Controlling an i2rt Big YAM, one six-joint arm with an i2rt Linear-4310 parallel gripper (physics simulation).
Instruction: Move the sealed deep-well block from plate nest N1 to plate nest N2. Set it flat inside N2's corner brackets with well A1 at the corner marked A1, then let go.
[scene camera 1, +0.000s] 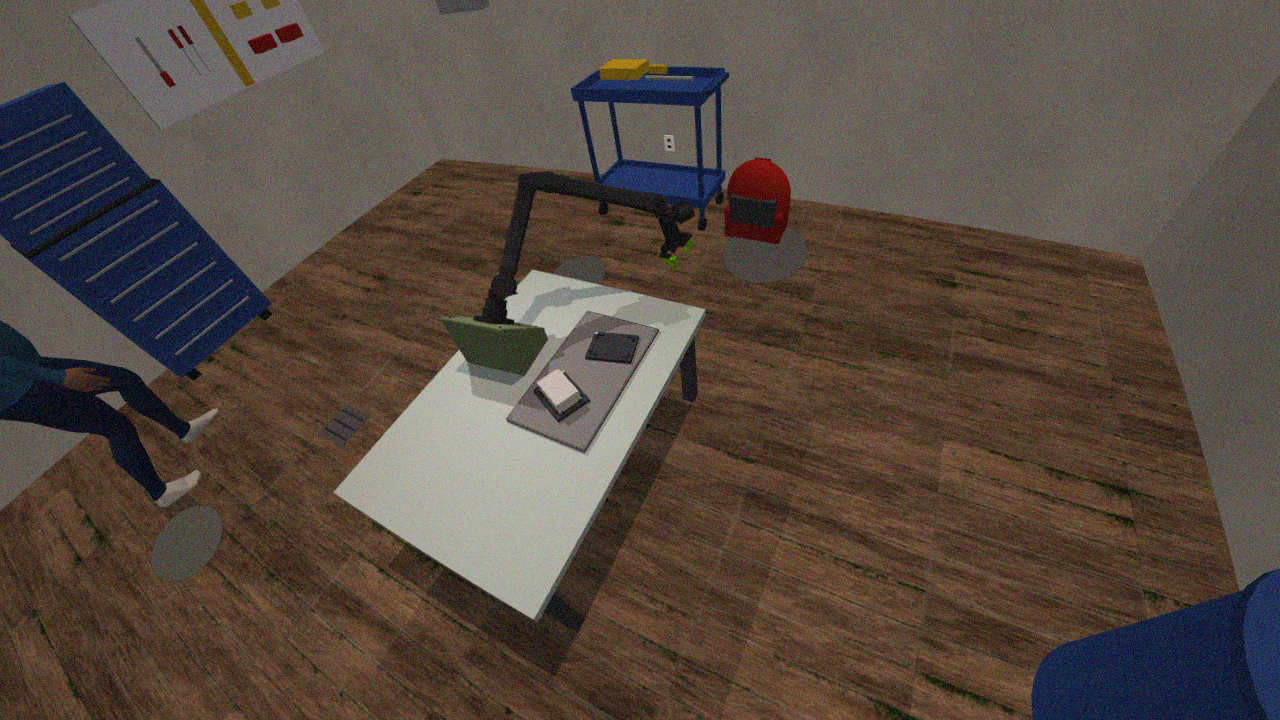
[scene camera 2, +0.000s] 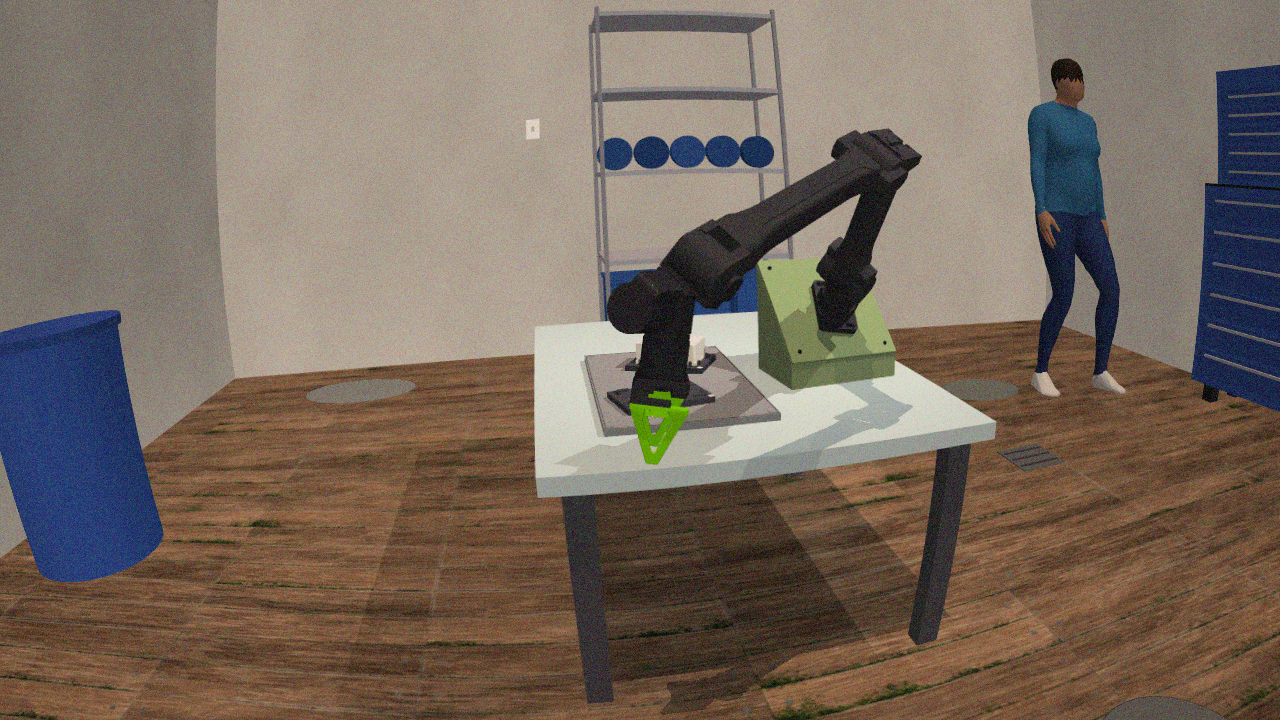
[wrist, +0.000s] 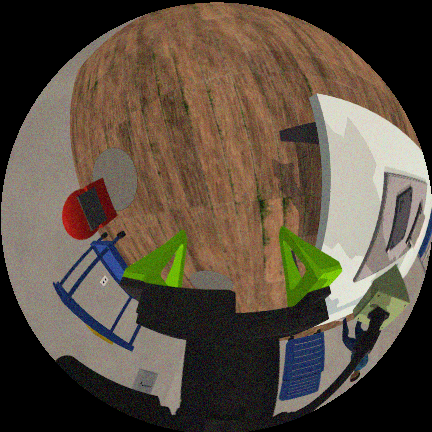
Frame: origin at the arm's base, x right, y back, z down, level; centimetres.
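Seen in the pictures: gripper, fingertip midpoint: (scene camera 1: 681, 260) (scene camera 2: 651, 454) (wrist: 232, 232); arm's base, link origin: (scene camera 1: 493, 322) (scene camera 2: 833, 308) (wrist: 378, 314).
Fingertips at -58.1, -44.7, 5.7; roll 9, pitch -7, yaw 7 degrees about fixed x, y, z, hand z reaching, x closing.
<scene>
Pixels of each thing's top centre, then the offset from my fingertips to it, as dx, dy, dz. Level surfaces: height alone.
- pale deep-well block, top centre: (scene camera 2: 670, 340) (scene camera 1: 557, 386) +69.0, +11.7, +1.2
- grey board, top centre: (scene camera 2: 669, 380) (scene camera 1: 585, 371) +57.1, +9.7, +6.5
- white table, surface height: dz +7.9
The pale deep-well block (scene camera 1: 559, 391) (scene camera 2: 696, 351) sits in one dark plate nest, taken as N1 (scene camera 1: 572, 411), on the grey board (scene camera 1: 604, 385) (scene camera 2: 751, 411) (wrist: 375, 245). The arm partly hides the block in scene camera 2. The other dark nest, N2 (scene camera 1: 613, 347) (scene camera 2: 702, 396) (wrist: 401, 220), holds no block. The nest labels, the A1 mark and well A1 are too small to read. My gripper (scene camera 1: 680, 254) (scene camera 2: 654, 456) (wrist: 232, 232) is open and empty, with green fingers wide apart. It hangs out past the table's end, on N2's side, away from the block.
The white table (scene camera 1: 465, 483) (scene camera 2: 559, 411) (wrist: 340, 175) carries the board and the green wedge mount (scene camera 1: 496, 347) (scene camera 2: 787, 331) (wrist: 385, 290) under my arm's base. A blue bin (scene camera 1: 1154, 662) (scene camera 2: 71, 447), a red helmet-shaped object (scene camera 1: 759, 179) and a person (scene camera 2: 1065, 161) are away from the table.
</scene>
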